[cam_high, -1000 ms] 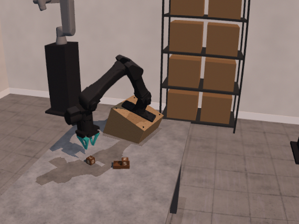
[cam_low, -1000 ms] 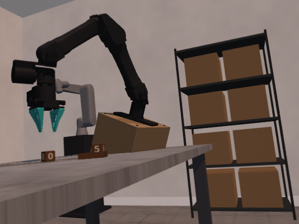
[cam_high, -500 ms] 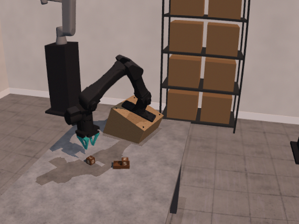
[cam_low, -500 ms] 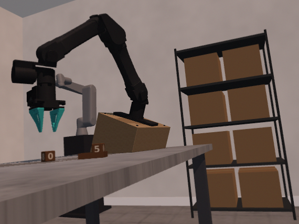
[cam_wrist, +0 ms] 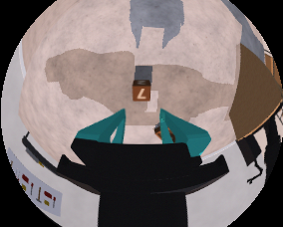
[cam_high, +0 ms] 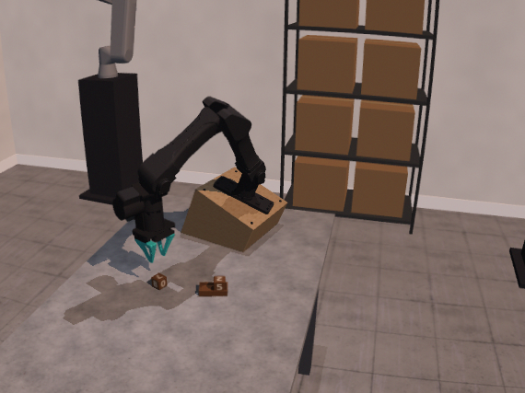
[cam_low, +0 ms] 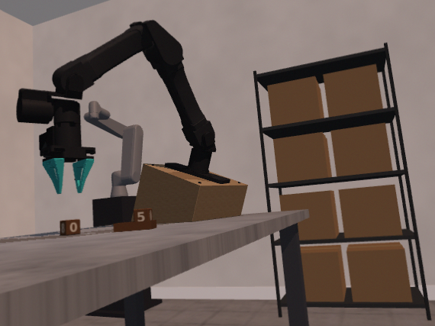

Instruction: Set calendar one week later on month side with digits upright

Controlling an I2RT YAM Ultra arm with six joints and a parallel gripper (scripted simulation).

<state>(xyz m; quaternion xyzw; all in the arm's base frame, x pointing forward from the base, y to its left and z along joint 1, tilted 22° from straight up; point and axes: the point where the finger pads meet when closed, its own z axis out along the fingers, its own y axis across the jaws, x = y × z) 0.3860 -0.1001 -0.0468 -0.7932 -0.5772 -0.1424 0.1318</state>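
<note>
My hand is 8 cm above the brown cube. Round my hand: brown calendar tray 15 cm to the left, 9 cm below, 3 cm behind.
</note>
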